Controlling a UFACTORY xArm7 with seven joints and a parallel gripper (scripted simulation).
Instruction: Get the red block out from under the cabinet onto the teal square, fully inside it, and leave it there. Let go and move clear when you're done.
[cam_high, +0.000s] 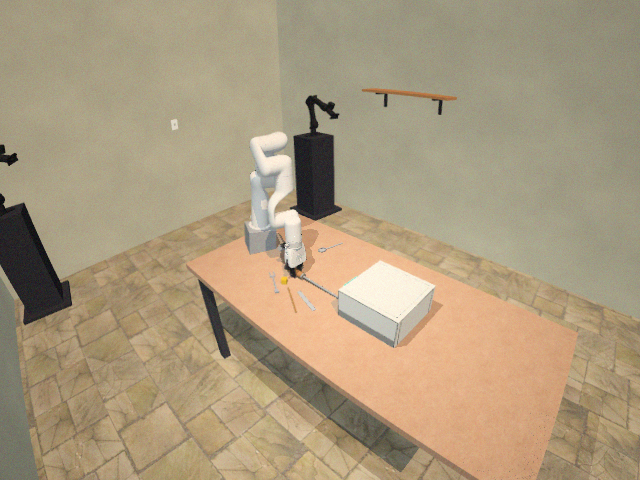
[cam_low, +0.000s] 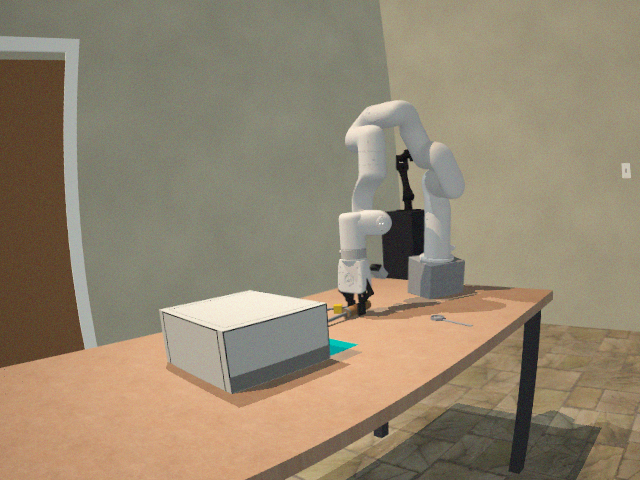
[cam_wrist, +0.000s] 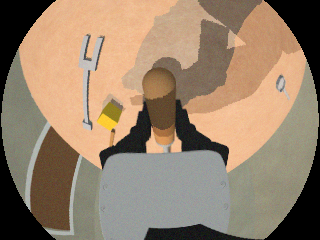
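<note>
My gripper is now 8 cm to the left of the yellow cube, 1 cm short of it and 1 cm above it. Also, from my hand: thin wooden stick 13 cm to the right, 13 cm ahead, 2 cm below; wrench 11 cm to the right, 2 cm below, 2 cm behind; long tool 13 cm ahead, 5 cm to the left, 1 cm below.
</note>
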